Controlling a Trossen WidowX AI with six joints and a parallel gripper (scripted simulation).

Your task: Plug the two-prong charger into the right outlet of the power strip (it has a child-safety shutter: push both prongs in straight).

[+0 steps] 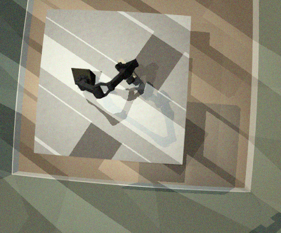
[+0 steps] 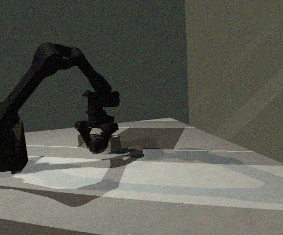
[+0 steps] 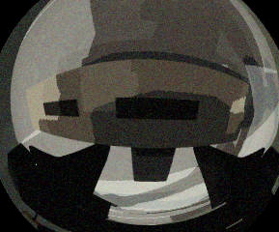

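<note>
The two-prong charger is 1 cm to the left of my gripper tip, 1 cm ahead of it and 1 cm above it.
</note>
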